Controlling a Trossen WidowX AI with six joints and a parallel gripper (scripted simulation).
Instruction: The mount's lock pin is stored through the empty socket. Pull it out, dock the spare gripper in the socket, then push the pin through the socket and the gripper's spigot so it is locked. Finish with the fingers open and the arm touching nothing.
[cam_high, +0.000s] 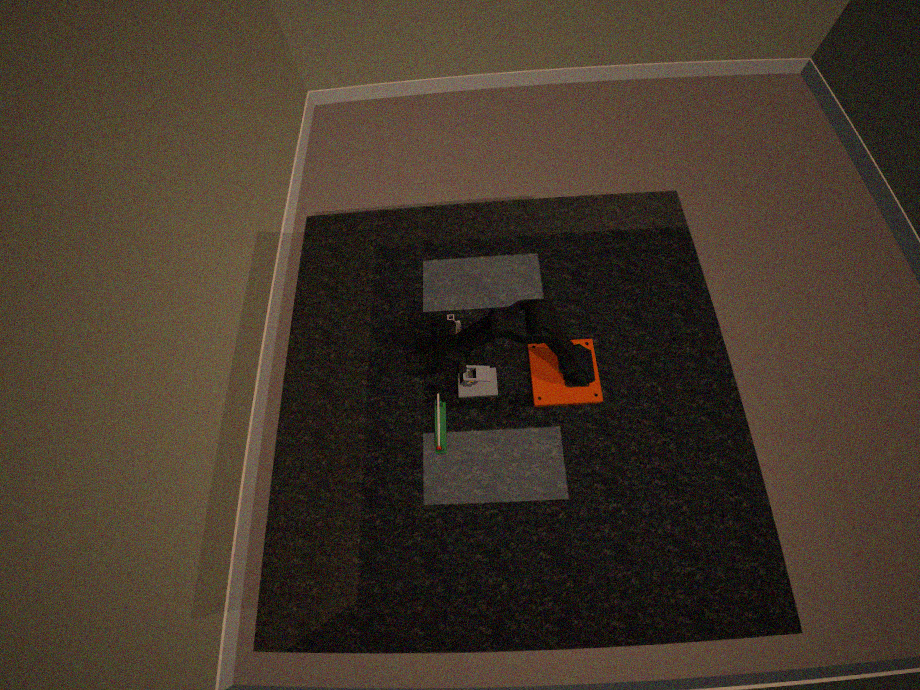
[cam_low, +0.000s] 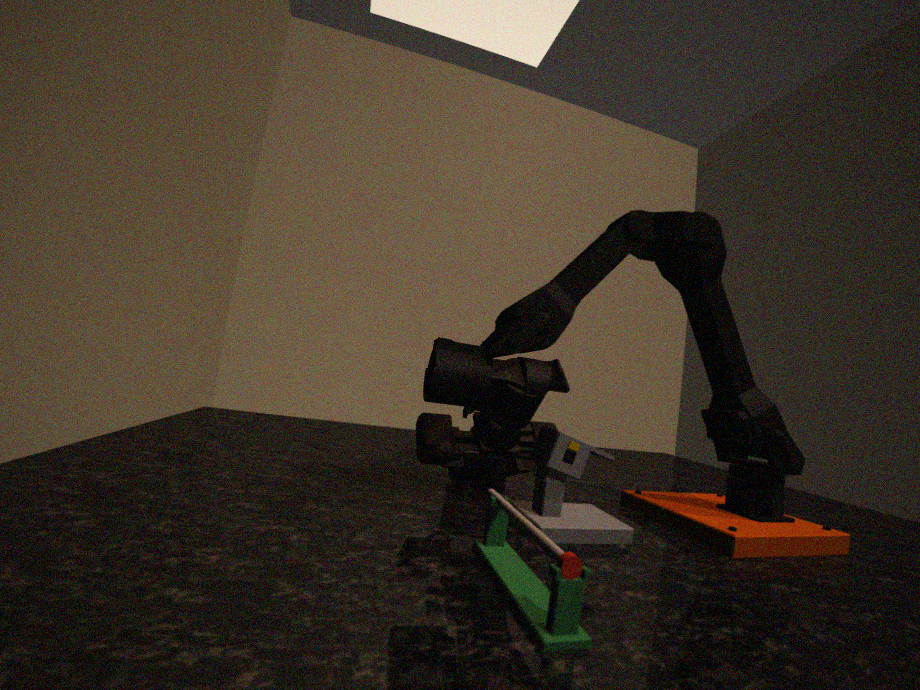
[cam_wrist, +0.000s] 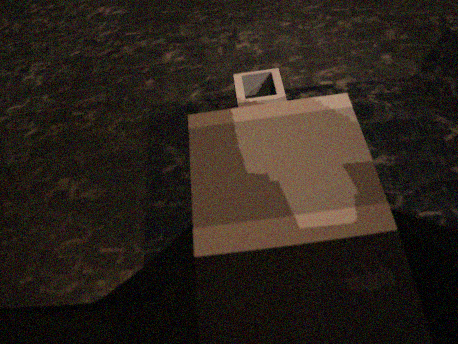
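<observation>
The grey socket is 150 mm to the left of my gripper tip, 60 mm behind it and 40 mm above it. The rest, counted from my gripper tip: green rack: 270 mm to the left, 40 mm ahead, 10 mm above; spare gripper: 10 mm to the right, 10 mm above.
</observation>
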